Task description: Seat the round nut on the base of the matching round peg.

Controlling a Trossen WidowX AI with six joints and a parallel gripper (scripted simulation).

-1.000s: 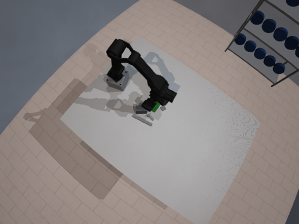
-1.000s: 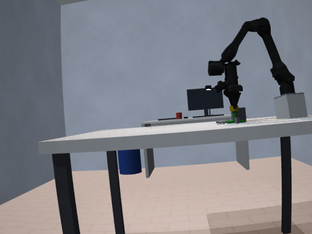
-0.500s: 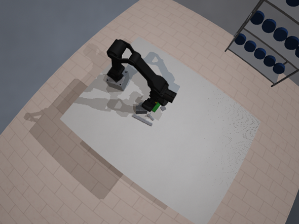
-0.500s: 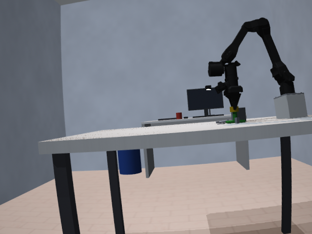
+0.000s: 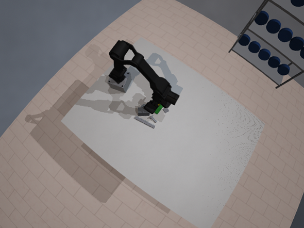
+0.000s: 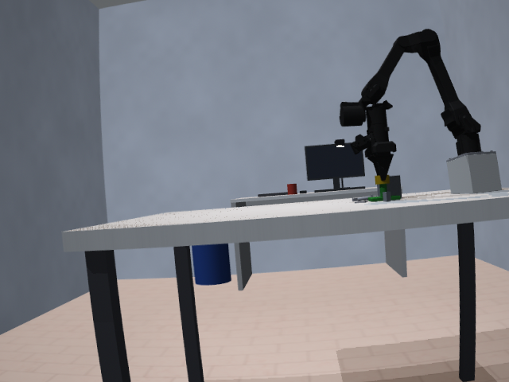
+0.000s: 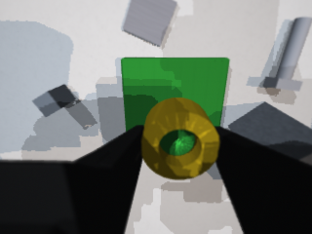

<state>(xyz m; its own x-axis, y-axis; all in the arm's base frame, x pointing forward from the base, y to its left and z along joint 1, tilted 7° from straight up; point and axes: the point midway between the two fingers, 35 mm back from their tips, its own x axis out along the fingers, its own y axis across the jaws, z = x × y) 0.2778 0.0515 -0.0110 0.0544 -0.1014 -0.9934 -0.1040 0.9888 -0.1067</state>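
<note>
Now: hand 6 cm short of the grey square piece, 3 cm to the right of it and 9 cm above it. From my hand the other things lie so: long grey bar (2 cm ahead, 13 cm to the right, 8 cm below); block (3 cm behind, 9 cm to the right, 6 cm below); bolt-like piece (4 cm ahead, 8 cm to the right, 8 cm below).
</note>
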